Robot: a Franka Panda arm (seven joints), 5 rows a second.
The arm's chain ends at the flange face. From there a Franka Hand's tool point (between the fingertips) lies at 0.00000 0.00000 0.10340 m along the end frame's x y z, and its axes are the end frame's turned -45 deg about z.
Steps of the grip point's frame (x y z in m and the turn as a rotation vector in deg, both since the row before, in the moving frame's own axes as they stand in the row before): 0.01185, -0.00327, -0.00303, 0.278, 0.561, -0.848; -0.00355, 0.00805, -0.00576, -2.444, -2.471, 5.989; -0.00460, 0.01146, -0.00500, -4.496, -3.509, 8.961; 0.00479, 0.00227, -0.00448, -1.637, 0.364, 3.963; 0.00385, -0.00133, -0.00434, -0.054, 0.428, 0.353
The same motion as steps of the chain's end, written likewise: 0.00571, -0.00962, -0.00302, 0.593, 0.200, -0.848; 0.00354, 0.00195, -0.00557, -3.475, -0.019, 5.989; 0.00439, 0.00110, -0.00449, -5.660, 0.698, 8.961; 0.00250, -0.00349, -0.00444, -0.900, 1.415, 3.963; 0.00117, -0.00319, -0.00434, 0.264, 0.341, 0.353
